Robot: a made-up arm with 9 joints. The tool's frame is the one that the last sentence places.
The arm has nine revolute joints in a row. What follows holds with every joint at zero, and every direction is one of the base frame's.
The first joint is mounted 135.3 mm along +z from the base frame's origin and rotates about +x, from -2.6 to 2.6 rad.
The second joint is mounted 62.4 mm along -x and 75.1 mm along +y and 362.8 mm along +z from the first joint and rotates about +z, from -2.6 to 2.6 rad.
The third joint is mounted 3 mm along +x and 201 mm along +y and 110.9 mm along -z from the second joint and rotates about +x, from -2.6 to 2.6 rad.
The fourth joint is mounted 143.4 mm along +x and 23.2 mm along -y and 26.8 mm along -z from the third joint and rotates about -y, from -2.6 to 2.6 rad.
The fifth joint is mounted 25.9 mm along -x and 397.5 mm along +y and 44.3 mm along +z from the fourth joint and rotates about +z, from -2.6 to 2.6 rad.
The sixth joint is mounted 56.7 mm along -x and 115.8 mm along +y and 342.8 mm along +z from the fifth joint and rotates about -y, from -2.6 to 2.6 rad.
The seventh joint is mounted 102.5 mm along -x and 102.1 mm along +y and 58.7 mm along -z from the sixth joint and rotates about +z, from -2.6 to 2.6 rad.
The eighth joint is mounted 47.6 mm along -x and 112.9 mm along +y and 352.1 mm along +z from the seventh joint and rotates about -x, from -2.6 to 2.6 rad.
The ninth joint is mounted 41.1 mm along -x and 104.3 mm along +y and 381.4 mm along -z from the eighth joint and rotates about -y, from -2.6 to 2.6 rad.
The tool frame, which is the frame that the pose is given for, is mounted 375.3 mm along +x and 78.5 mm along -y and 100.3 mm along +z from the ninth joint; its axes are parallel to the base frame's.
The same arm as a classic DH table. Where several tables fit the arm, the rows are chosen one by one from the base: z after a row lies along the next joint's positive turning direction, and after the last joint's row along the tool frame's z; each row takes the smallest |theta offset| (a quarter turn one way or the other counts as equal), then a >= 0, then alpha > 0; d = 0 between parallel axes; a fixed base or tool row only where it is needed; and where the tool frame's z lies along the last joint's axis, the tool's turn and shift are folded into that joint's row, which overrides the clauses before.
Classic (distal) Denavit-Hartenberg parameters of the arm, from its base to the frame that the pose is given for. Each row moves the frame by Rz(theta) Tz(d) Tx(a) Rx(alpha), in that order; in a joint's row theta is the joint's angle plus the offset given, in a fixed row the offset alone. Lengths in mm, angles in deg.
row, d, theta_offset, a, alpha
base (fixed), 135.3, 90, 0, 90
joint 1, -62.4, 0, 75.1, -90
joint 2, 251.9, 0, 201, 90
joint 3, 146.4, -90, 26.8, 90
joint 4, -374.3, -90, 25.9, 90
joint 5, 387.1, 0, 56.7, -90
joint 6, -217.9, 0, 102.5, 90
joint 7, 293.4, -90, 112.9, -90
joint 8, 88.7, 90, 381.4, -90
joint 9, -25.8, 90, 375.3, -90
tool (fixed), 100.3, 0, 0, 0
Joint limits (deg, base to tool): -148.97..148.97 -148.97..148.97 -148.97..148.97 -148.97..148.97 -148.97..148.97 -148.97..148.97 -148.97..148.97 -148.97..148.97 -148.97..148.97

